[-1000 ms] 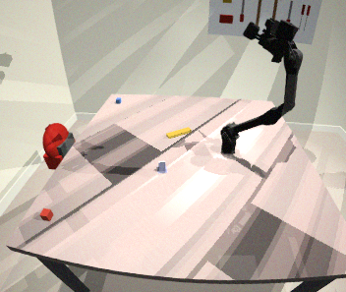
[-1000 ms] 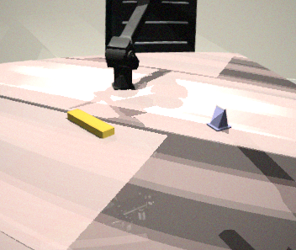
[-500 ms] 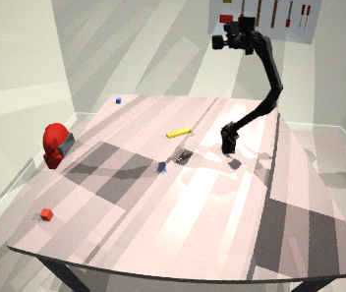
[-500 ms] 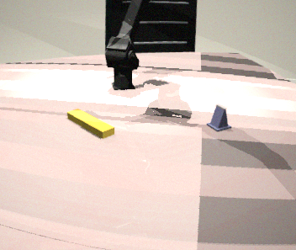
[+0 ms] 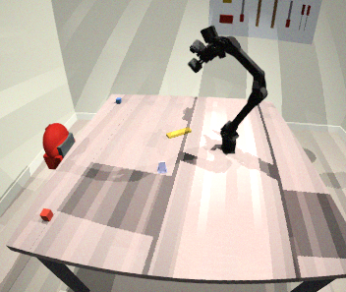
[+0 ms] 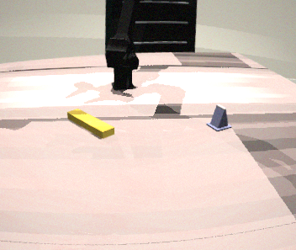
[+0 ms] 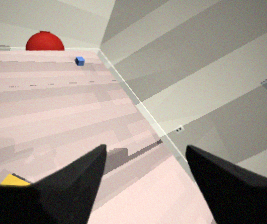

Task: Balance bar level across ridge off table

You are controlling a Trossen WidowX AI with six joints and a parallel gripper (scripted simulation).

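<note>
The bar lies 7 cm ahead of my gripper tip, 9 cm to the left of it and 38 cm below it. Also, from my gripper tip: red block 55 cm ahead, 71 cm to the left, 38 cm below; blue cube 55 cm ahead, 29 cm to the right, 38 cm below.
</note>
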